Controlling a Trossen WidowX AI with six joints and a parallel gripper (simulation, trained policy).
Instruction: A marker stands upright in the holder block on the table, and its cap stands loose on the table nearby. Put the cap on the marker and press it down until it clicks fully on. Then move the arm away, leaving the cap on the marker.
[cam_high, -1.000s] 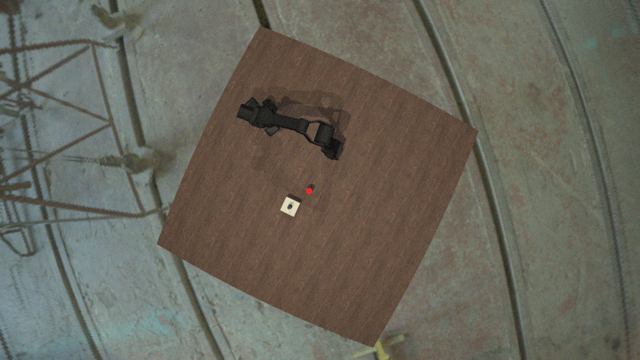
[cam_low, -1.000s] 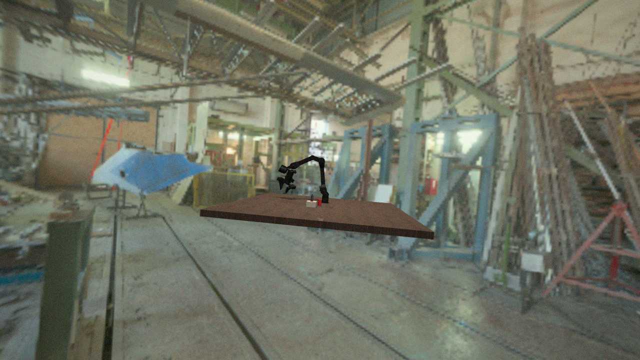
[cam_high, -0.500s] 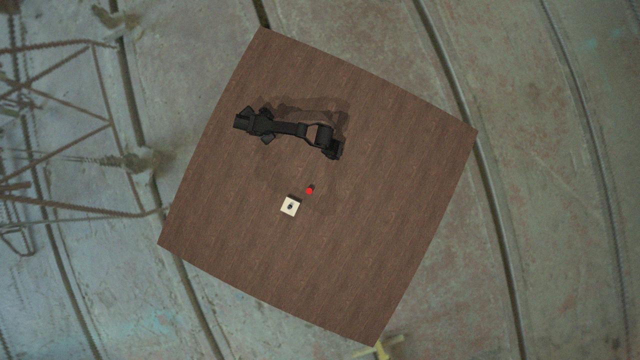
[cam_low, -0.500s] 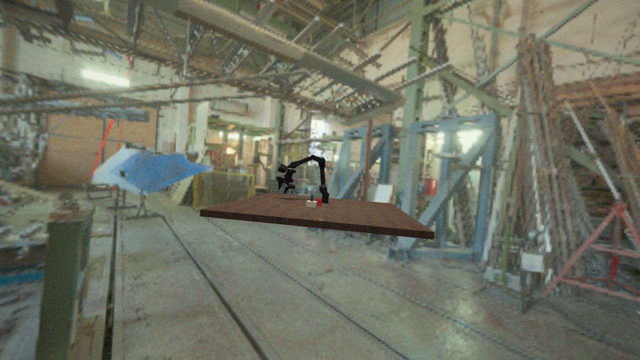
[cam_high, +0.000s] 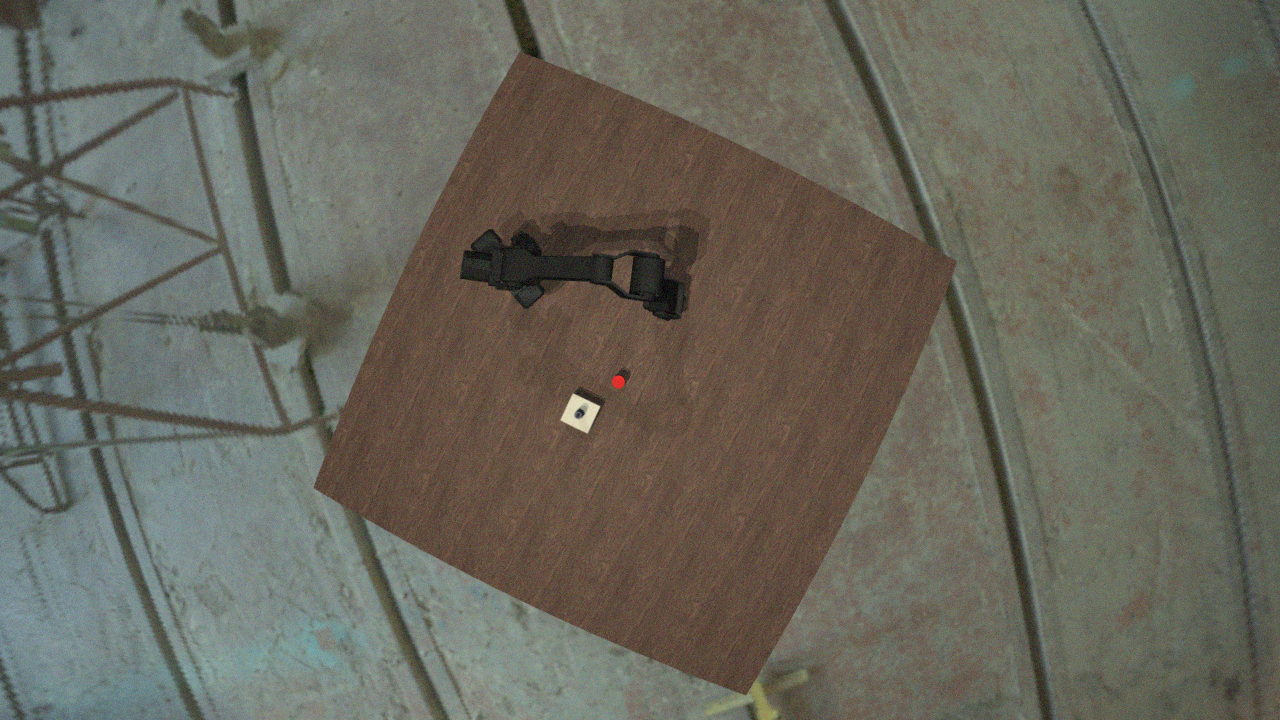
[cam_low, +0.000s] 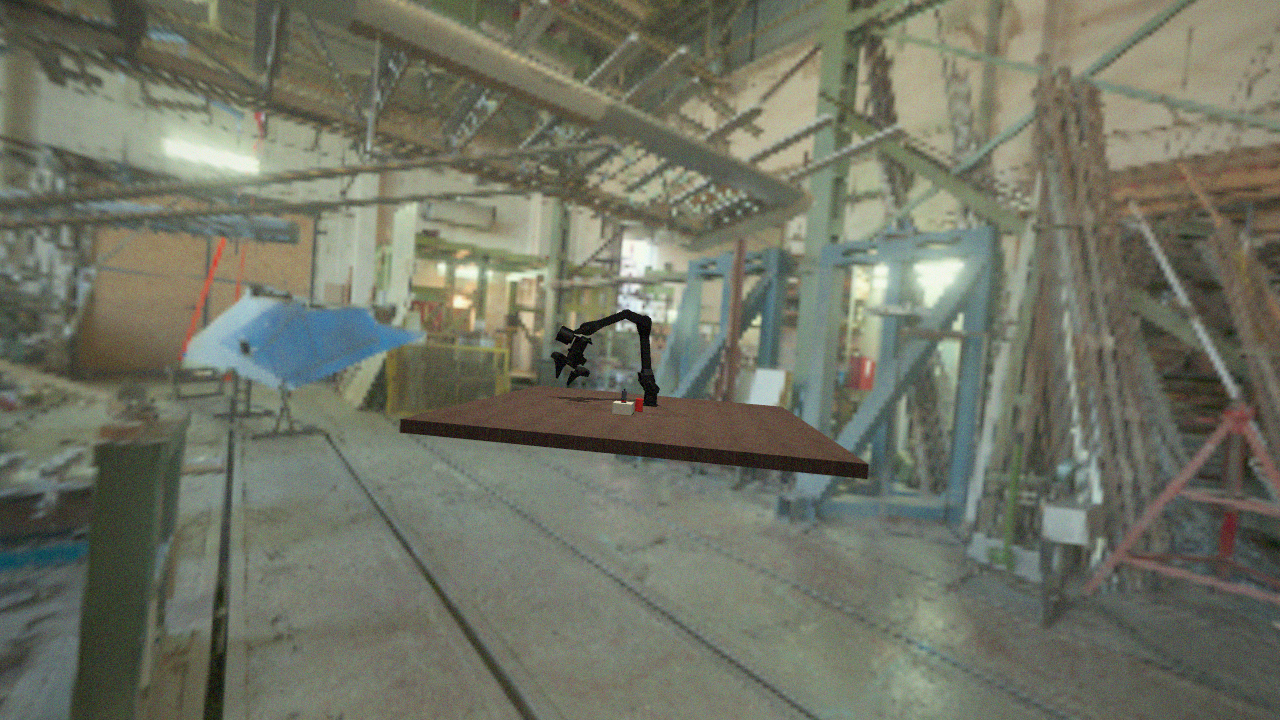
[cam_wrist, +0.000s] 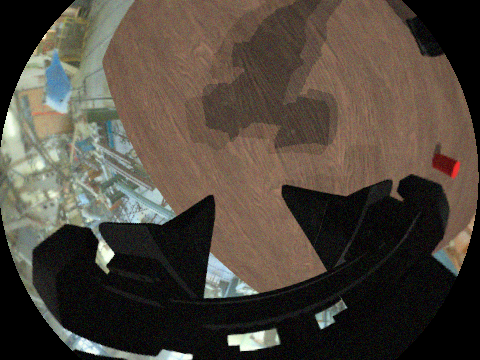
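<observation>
My gripper tip is 35 cm to the right of the red cap, 13 cm short of it and 6 cm above it. The rest, counted from my gripper tip: holder block 30 cm to the left, 23 cm ahead, 6 cm below.
</observation>
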